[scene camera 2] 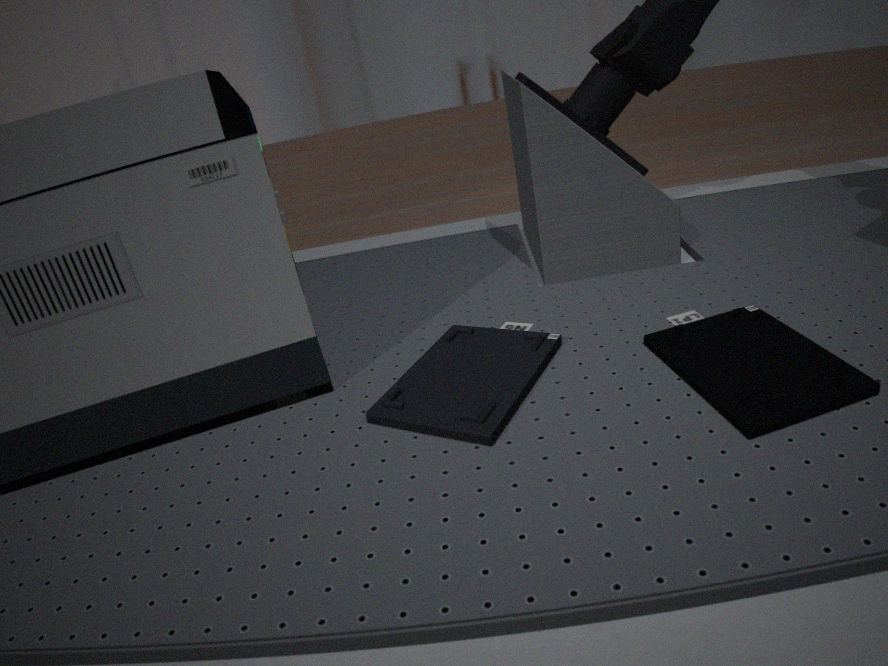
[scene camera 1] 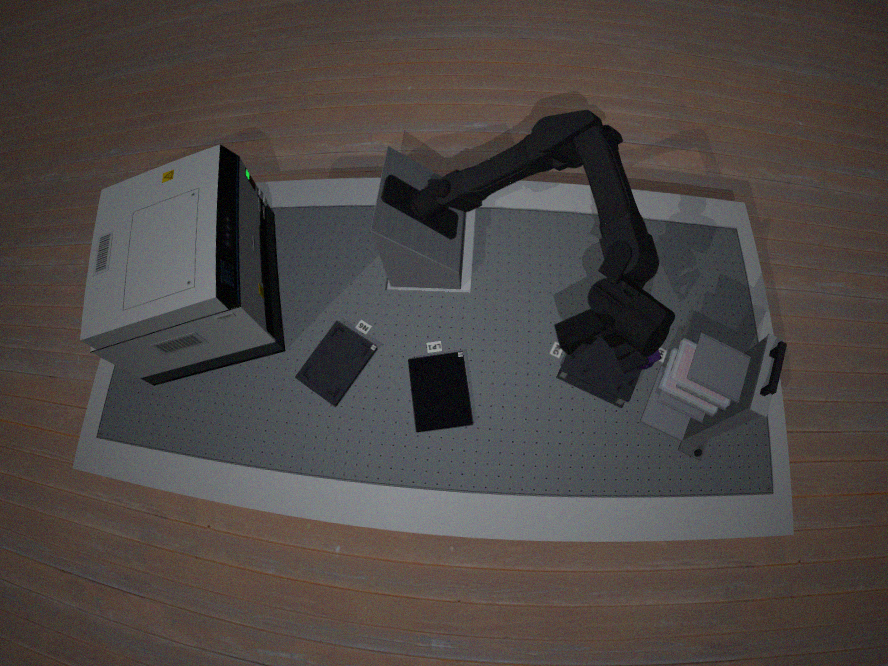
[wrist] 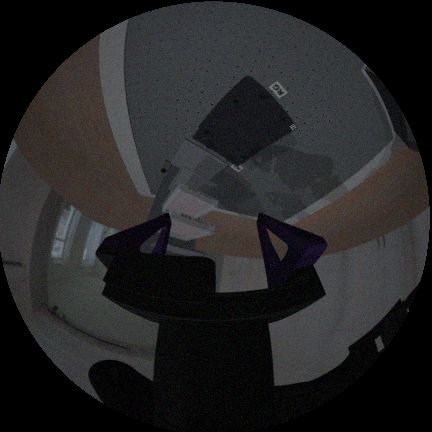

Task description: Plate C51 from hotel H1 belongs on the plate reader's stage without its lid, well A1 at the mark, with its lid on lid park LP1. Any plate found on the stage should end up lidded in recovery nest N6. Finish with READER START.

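Seen in the pictures: gripper, fingertip midpoint: (wrist: 213, 217); arm's base, link origin: (scene camera 2: 579, 126) (scene camera 1: 420, 208).
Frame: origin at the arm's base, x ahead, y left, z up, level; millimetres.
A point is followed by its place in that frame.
My gripper (scene camera 1: 649, 359) (wrist: 213, 217) @[x 309, y 445, z 76 mm] is open and empty, with purple fingers, beside the hotel at the right; the wrist partly hides it in scene camera 1. Pale pinkish plates (scene camera 1: 690, 379) (wrist: 190, 202) are stacked in the hotel (scene camera 1: 719, 365) @[x 351, y 590, z 102 mm]; which one is C51 cannot be read. The plate reader (scene camera 1: 161, 250) @[x 213, y -504, z 152 mm] (scene camera 2: 157, 250) @[x 339, y -403, z 24 mm] stands at the left with a green light; its stage does not show. The dark recovery nest N6 (scene camera 1: 337, 363) @[x 324, y -162, z -142 mm] (scene camera 2: 466, 383) @[x 342, y -170, z -142 mm] bears no plate. The black lid park LP1 (scene camera 1: 440, 390) @[x 363, y 75, z -145 mm] (scene camera 2: 760, 372) @[x 388, y 71, z -144 mm] bears no lid.
A dark nest labelled RG (scene camera 1: 598, 378) @[x 326, y 404, z -95 mm] (wrist: 245, 120) @[x 287, y 403, z -95 mm] lies below the wrist, left of the hotel. The arm's grey wedge mount (scene camera 1: 423, 254) @[x 108, y 20, z -17 mm] (scene camera 2: 595, 207) @[x 112, y -8, z -74 mm] stands at the back middle. A black handle (scene camera 1: 774, 367) @[x 381, y 647, z 193 mm] is at the hotel's outer side.
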